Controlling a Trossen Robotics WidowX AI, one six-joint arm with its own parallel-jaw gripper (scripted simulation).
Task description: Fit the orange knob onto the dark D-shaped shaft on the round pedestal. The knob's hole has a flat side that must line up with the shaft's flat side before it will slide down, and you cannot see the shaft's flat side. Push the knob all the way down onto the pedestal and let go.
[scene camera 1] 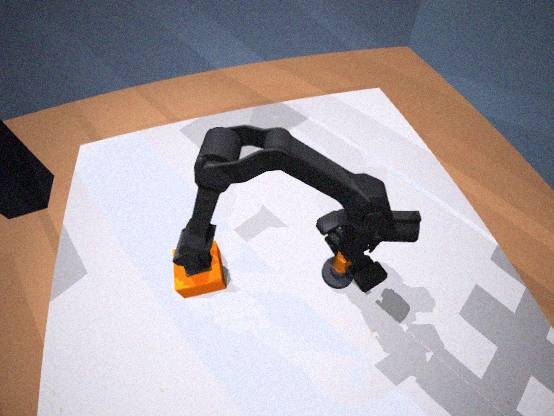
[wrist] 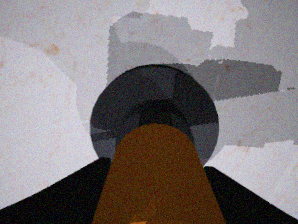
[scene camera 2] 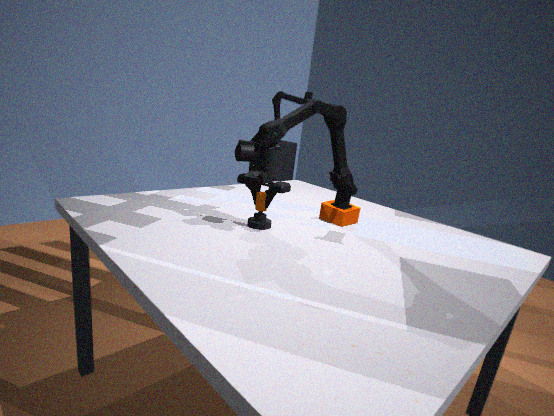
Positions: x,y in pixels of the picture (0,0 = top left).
Scene:
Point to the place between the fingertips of my gripper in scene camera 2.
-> At 260,207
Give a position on a dark round pedestal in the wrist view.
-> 151,94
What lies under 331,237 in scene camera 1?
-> My gripper.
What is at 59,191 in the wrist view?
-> My gripper.

